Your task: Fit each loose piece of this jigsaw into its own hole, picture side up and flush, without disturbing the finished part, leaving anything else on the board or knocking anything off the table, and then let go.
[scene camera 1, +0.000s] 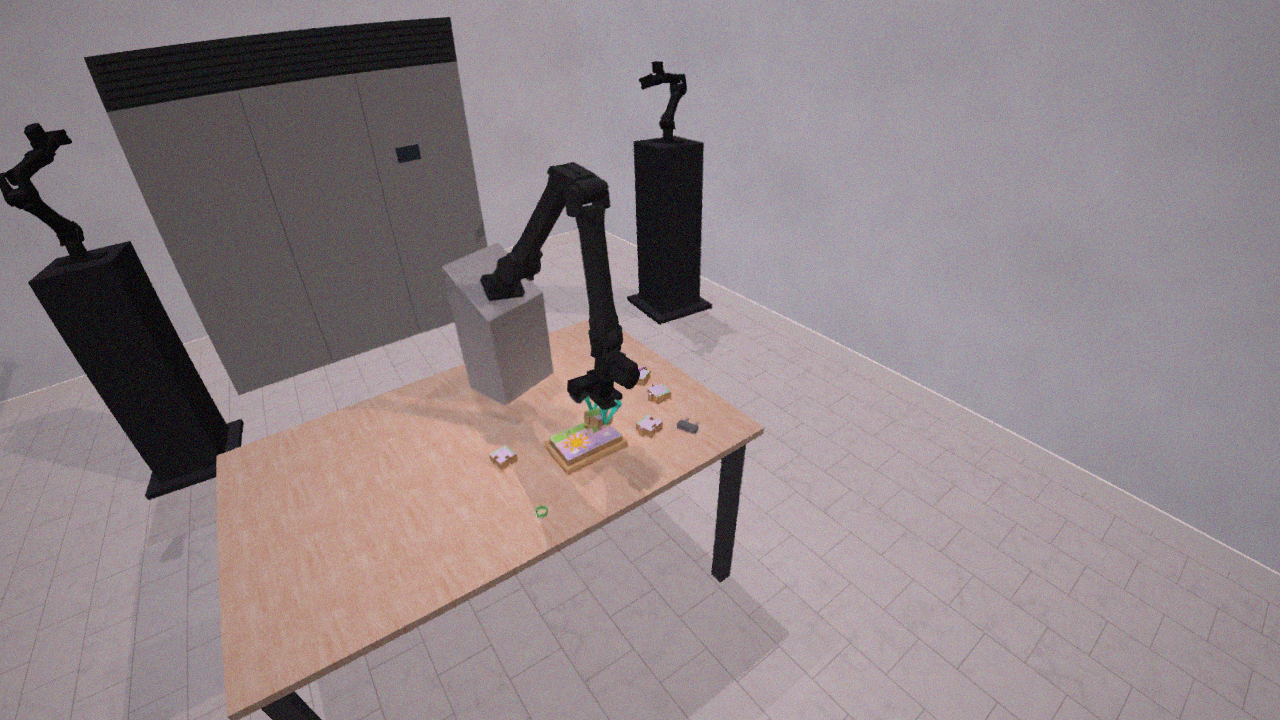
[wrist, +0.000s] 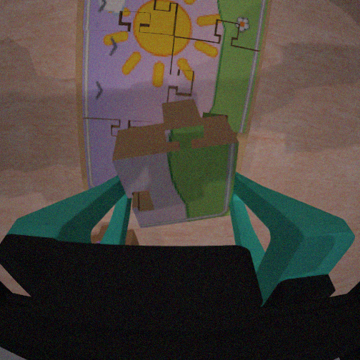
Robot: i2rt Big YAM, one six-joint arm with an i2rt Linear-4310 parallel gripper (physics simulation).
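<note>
My gripper (scene camera 1: 602,414) (wrist: 179,179) is shut on a green-and-lilac jigsaw piece (scene camera 1: 591,419) (wrist: 206,175), held picture side up and tilted over one end of the board. The wooden-rimmed board (scene camera 1: 573,466) (wrist: 80,75) carries the finished part (scene camera 1: 586,443) (wrist: 150,95), with a yellow sun, lilac sky and green strip. The held piece hides the board beneath it. Loose pieces lie on the table: one piece (scene camera 1: 503,457) left of the board, and others (scene camera 1: 649,426) (scene camera 1: 659,393) (scene camera 1: 643,375) to its right and behind. A brown edge of something shows behind the left finger in the wrist view.
A green ring (scene camera 1: 541,516) lies on the table (scene camera 1: 375,537) near the front edge. A small grey object (scene camera 1: 687,426) lies near the right edge, beside a loose piece. The arm's grey pedestal (scene camera 1: 503,349) stands at the back edge.
</note>
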